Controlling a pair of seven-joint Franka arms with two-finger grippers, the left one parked.
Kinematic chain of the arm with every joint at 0, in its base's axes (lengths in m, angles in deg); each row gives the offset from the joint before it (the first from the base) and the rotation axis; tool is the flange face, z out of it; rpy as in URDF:
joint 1: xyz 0 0 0.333 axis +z
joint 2: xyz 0 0 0 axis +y
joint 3: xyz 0 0 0.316 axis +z
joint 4: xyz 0.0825 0 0 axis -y
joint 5: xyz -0.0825 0 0.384 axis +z
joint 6: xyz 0 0 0 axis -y
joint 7: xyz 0.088 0 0 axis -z
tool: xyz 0 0 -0.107 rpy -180 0 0
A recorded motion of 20 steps. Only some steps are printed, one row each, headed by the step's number.
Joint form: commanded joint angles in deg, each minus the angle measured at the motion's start. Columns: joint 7, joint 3, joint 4, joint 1, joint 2, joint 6, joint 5.
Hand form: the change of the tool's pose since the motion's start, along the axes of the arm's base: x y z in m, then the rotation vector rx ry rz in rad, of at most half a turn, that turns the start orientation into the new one. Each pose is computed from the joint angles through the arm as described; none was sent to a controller.
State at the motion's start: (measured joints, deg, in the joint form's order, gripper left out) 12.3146 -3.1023 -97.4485 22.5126 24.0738 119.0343 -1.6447
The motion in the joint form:
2: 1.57 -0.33 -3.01 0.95 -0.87 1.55 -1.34
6: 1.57 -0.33 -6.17 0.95 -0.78 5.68 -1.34
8: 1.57 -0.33 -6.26 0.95 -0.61 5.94 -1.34
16: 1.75 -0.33 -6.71 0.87 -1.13 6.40 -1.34
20: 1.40 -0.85 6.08 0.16 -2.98 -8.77 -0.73
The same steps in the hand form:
2: -0.0115 0.0021 -0.0114 -0.0237 0.0009 -0.0031
6: -0.0178 -0.0002 -0.0309 -0.0164 -0.0127 0.0002
8: -0.0178 -0.0001 -0.0332 -0.0165 -0.0127 0.0005
16: -0.0185 -0.0014 -0.0301 -0.0126 -0.0212 -0.0038
20: 0.0053 -0.0063 0.0709 -0.0142 -0.0121 -0.0354

